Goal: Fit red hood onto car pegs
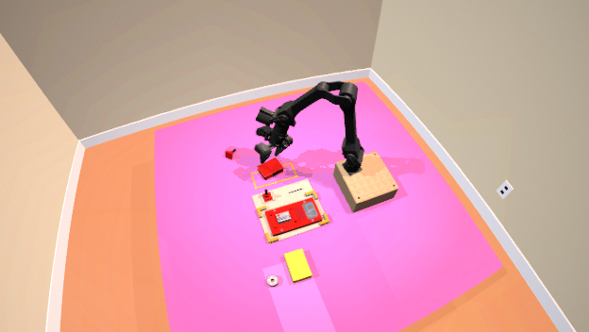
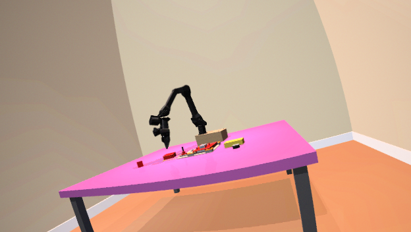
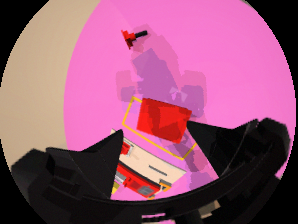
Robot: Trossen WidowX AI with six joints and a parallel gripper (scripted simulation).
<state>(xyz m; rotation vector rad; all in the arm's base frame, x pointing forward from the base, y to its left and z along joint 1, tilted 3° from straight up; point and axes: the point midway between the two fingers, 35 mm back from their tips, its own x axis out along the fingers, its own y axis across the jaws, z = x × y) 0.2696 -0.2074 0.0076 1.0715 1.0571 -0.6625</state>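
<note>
The red hood lies 6 cm below my gripper tip. Round my gripper tip: yellow block (45 cm to the left, 10 cm ahead, 6 cm below).
</note>
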